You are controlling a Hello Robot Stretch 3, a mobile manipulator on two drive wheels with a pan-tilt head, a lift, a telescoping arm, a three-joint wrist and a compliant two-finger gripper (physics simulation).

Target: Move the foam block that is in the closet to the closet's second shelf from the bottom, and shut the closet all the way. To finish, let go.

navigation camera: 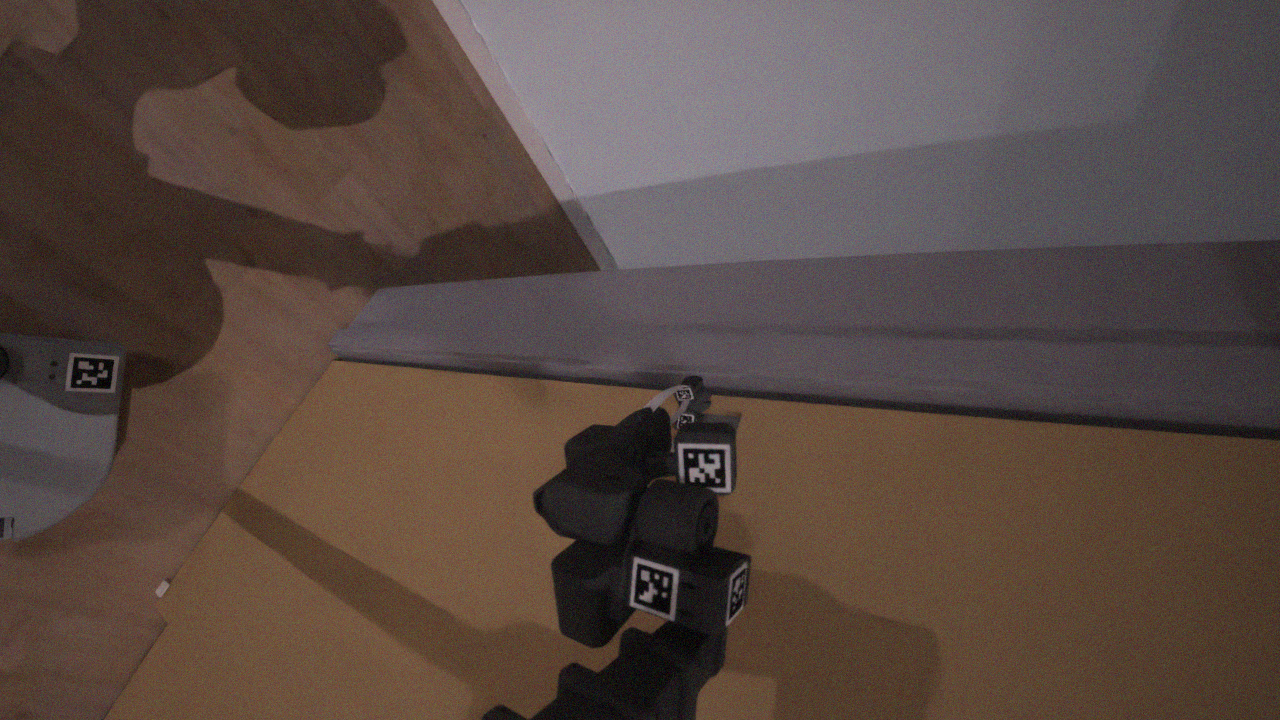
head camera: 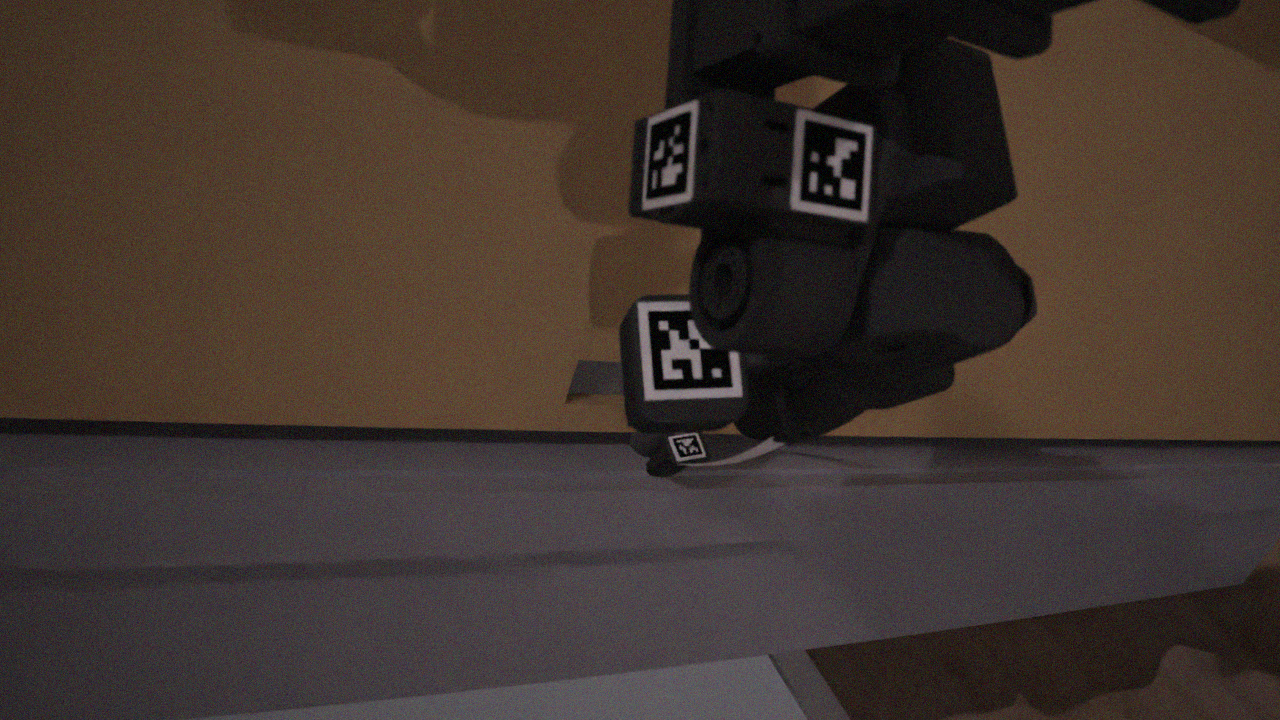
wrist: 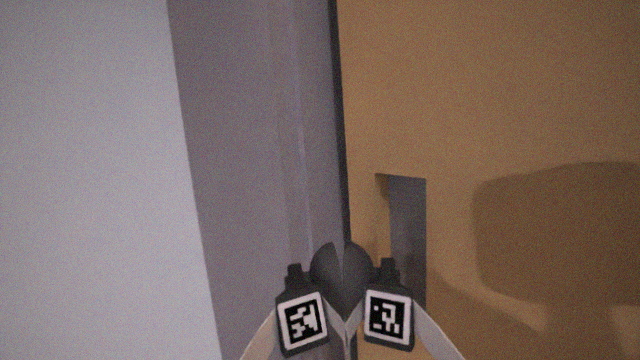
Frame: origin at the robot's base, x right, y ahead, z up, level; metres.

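Seen in the pictures: gripper, fingertip midpoint: (navigation camera: 699, 394) (head camera: 648, 435).
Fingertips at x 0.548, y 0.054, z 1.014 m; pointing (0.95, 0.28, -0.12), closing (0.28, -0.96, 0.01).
Observation:
Pixels of each thing's top centre, then the offset from my fingertips to it. "spot": a spot on its surface instead. Level surfaces: height alone.
- grey side panel at a spot on its surface: (head camera: 358, 528) spot: dx +0.029, dy +0.060, dz +0.170 m
- grey recessed pull at a spot on its surface: (head camera: 595, 377) spot: dx +0.025, dy -0.034, dz +0.027 m
- Wooden floor at its surface level: dz -1.014 m
- small white piece at a spot on its surface: (navigation camera: 162, 588) spot: dx -0.272, dy -0.487, dz -0.993 m
The closet shows as a broad orange-brown front panel (head camera: 268, 268) (navigation camera: 1029, 555) (wrist: 500, 100) beside a grey side panel (head camera: 358, 528) (navigation camera: 895, 304) (wrist: 240, 125). A thin dark strip (head camera: 268, 432) (wrist: 341, 150) runs between them. A grey recessed pull (head camera: 595, 377) (wrist: 409, 215) sits in the orange panel near that edge, partly hidden by the gripper. My gripper (head camera: 662, 454) (navigation camera: 693, 389) (wrist: 341, 268) is shut, its fingertips pressed together with no object between them. The tips are at the dark strip, left of the pull in the wrist view. The foam block and shelves do not show.
A pale wall (navigation camera: 850, 89) (wrist: 85, 175) stands beyond the grey panel. Wooden floor (navigation camera: 268, 179) with shadows lies at the left of the navigation view, with my base (navigation camera: 62, 429) at its left edge. A small white piece (navigation camera: 162, 588) shows by the orange panel's edge.

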